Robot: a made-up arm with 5 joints.
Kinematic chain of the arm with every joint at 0, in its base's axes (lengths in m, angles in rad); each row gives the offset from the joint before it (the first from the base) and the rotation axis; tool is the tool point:
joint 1: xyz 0 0 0.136 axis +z
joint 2: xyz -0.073 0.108 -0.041 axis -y
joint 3: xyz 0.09 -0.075 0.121 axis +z
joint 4: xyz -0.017 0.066 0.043 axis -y
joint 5: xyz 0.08 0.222 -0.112 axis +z
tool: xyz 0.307 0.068 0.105
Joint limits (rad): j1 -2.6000..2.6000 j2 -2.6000..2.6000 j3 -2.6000..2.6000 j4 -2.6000..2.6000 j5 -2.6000..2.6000
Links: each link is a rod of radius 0.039 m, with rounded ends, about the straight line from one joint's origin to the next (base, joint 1, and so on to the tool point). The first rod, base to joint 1, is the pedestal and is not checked.
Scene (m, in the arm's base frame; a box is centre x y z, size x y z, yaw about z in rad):
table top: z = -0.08
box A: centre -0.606 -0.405 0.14 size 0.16 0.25 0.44 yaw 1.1
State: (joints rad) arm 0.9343 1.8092 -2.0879 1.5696 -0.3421
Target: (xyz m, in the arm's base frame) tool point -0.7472 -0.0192 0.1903
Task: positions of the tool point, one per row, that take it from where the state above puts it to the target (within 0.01 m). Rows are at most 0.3 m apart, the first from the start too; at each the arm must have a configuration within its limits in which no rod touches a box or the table.
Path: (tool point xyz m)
1: -0.4253 -0.5103 0.4568
2: -0.4459 -0.3558 0.6305
3: -0.3901 -0.1728 0.7612
4: -0.2644 -0.0021 0.8334
5: -0.5190 -0.0556 0.6980
6: -0.6933 -0.0573 0.4649
7: -0.7472 -0.0192 0.1903

